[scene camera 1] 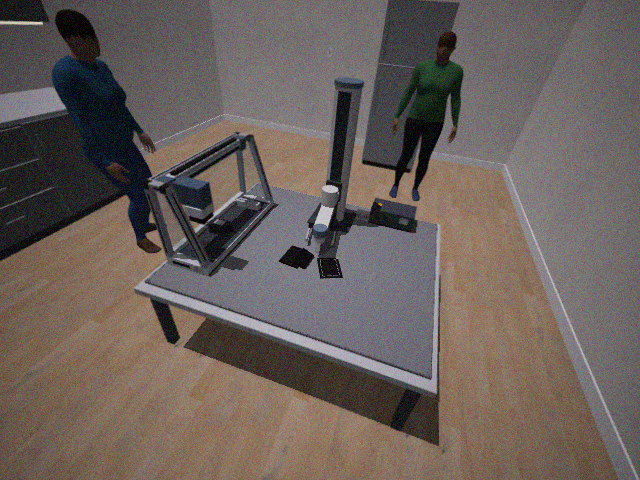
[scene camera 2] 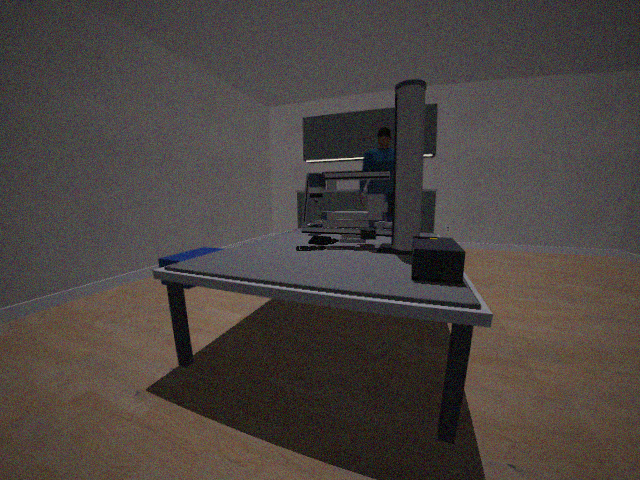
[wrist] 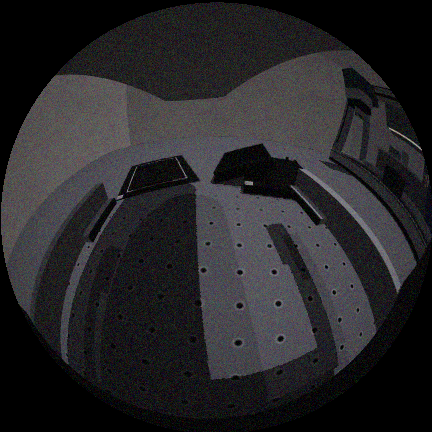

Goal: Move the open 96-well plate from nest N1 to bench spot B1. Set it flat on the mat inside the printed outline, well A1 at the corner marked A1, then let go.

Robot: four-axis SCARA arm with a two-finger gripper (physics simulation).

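Where they show: gripper, fingertip midpoint: (scene camera 2: 340,238) (wrist: 198,179); arm's base, link origin: (scene camera 2: 405,251).
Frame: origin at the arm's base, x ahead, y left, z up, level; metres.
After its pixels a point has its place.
Note:
The black open plate (scene camera 1: 293,255) (wrist: 245,162) lies askew at nest N1 (wrist: 280,186) @[z 0.025, x 0.449, y -0.068 m], one side raised and seemingly tilted over the nest's left side. Against the black nest its exact contact is hard to tell. A small white label (wrist: 248,183) @[z 0.025, x 0.450, y -0.027 m] is on the nest's near left corner. Spot B1's dark mat with a white printed outline (scene camera 1: 329,268) @[z 0.014, x 0.535, y 0.136 m] (wrist: 157,175) @[z 0.015, x 0.499, y 0.115 m] lies beside them; its corner mark is unreadable. My gripper (scene camera 1: 321,240) @[z 0.060, x 0.379, y 0.019 m] (wrist: 198,179) @[z 0.060, x 0.379, y 0.019 m] is open and empty, back from both, toward the column. In the wrist view, the plate and B1 show ahead between and beyond the fingers.
The arm's tall column (scene camera 1: 344,149) @[z 0.545, x 0.074, y 0.036 m] (scene camera 2: 409,165) @[z 0.469, x -0.004, y 0.075 m] stands behind the gripper. A dark box (scene camera 1: 392,214) @[z 0.121, x -0.036, y 0.401 m] (scene camera 2: 437,259) @[z 0.095, x -0.117, y 0.551 m] is near the column. A metal gantry frame (scene camera 1: 193,237) @[z 0.248, x 0.832, y -0.507 m] stands on the table's left side. One person (scene camera 1: 98,108) is beside the gantry; another (scene camera 1: 434,93) stands behind the table.

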